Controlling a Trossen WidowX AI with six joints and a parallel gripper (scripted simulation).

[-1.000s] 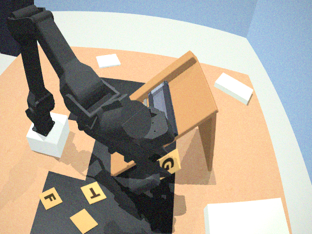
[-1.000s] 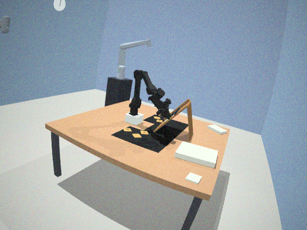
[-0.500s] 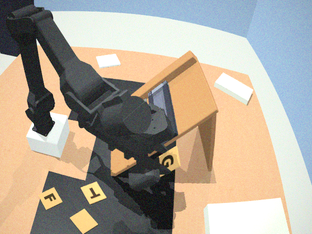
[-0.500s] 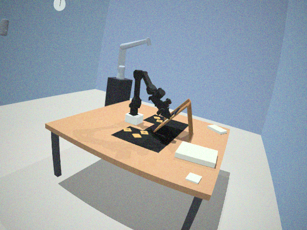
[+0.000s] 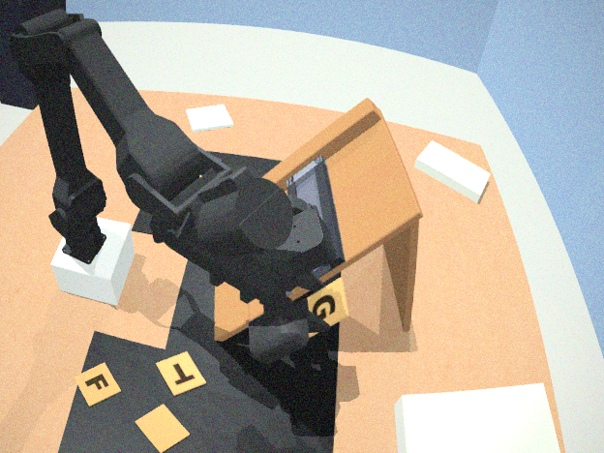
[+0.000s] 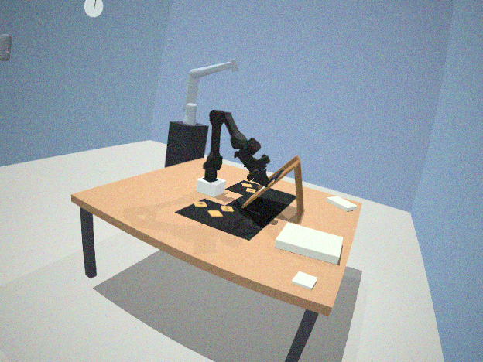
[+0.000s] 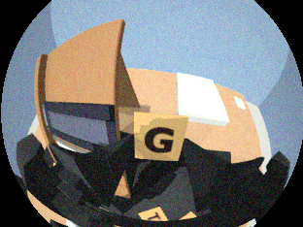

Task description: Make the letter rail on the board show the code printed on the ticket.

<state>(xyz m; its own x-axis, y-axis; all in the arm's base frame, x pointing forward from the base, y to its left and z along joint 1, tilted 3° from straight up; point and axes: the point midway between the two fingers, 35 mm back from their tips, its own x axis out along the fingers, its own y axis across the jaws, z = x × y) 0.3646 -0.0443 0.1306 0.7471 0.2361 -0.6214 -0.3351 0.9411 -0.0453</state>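
Right now the white ticket is 12 cm behind my gripper tip, 17 cm to the left of it and 7 cm below it. The rest, counted from my gripper tip: black mat (19 cm behind, 8 cm to the left, 17 cm below); large white slab (31 cm ahead, 8 cm to the right, 15 cm below); g tile (right at my gripper tip).
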